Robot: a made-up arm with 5 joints.
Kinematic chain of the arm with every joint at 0, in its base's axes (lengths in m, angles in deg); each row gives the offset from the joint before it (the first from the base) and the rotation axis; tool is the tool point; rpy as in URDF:
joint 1: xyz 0.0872 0 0.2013 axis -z
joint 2: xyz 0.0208 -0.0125 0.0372 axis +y
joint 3: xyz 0.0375 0 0.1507 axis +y
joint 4: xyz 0.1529 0 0.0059 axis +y
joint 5: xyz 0.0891 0.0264 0 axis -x
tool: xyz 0 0 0 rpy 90 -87.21 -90
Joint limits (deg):
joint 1: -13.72..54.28
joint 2: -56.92..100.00
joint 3: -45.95..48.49
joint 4: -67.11..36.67
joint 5: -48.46..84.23
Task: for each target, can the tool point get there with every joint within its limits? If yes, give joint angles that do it. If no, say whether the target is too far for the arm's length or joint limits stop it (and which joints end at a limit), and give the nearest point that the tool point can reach.
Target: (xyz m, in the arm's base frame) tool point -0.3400 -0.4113 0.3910
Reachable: no: too far | nearest point -0.1226 -0.0369 0.5154 | short by 0.450 m
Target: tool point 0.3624 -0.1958 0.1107
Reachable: yes | joints 37.79 59.03 -7.70 -11.10 54.80
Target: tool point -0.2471 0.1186 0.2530
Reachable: no: joint limits stop it (at a limit: joint 2, joint 3, joint 4) | nearest point -0.1135 0.0712 0.5154 | short by 0.298 m
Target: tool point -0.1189 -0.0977 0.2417
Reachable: no: joint limits stop it (at a limit: joint 1, joint 2, joint 3, joint 4) | nearest point 0.0321 0.0009 0.0985 | short by 0.230 m
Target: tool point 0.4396 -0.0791 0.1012
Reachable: yes | joints 14.86 71.53 -22.45 -23.96 -16.47
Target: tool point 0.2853 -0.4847 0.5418
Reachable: no: too far | nearest point 0.3032 -0.2766 0.4434 | short by 0.231 m
